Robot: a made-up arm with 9 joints.
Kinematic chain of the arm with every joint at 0, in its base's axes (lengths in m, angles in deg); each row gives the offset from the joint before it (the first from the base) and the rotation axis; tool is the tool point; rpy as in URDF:
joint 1: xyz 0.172 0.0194 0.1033 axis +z
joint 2: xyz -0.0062 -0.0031 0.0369 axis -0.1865 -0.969 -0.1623
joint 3: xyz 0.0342 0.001 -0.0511 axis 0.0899 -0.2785 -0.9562
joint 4: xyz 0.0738 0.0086 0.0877 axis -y
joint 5: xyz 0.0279 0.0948 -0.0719 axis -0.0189 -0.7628 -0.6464
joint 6: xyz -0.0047 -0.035 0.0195 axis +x
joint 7: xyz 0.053 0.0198 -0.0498 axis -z
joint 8: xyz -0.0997 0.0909 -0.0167 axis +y
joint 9: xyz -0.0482 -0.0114 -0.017 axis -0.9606 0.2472 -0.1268
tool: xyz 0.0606 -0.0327 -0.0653 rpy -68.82 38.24 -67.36
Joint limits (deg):
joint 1: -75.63..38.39
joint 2: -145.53..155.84
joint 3: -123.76..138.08
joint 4: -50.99..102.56
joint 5: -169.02..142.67
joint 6: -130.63..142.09
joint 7: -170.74..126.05
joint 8: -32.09..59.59
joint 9: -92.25..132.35
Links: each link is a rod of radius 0.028 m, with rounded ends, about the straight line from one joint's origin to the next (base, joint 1, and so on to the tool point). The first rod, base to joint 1, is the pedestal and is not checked.
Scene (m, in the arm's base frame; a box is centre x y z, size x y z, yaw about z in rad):
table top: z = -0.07
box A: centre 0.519 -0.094 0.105 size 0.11 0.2 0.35 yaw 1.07
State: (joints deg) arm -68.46 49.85 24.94 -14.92 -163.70 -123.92 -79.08 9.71 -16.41
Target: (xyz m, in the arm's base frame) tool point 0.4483 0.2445 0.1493
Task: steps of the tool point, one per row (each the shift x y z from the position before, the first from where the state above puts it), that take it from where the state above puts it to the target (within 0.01 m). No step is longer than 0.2 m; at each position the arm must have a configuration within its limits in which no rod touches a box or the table.
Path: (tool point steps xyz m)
1: -0.0470 0.0011 0.1144
2: -0.0893 0.0266 0.0844
3: -0.1159 0.0353 0.0262
4: -0.1100 0.0295 -0.0408
5: 0.1583 -0.0121 0.0593
6: 0.1661 0.0534 -0.0064
7: 0.1209 0.1090 -0.0692
8: 0.0384 0.1315 -0.1114
9: -0.0516 0.1112 -0.1232

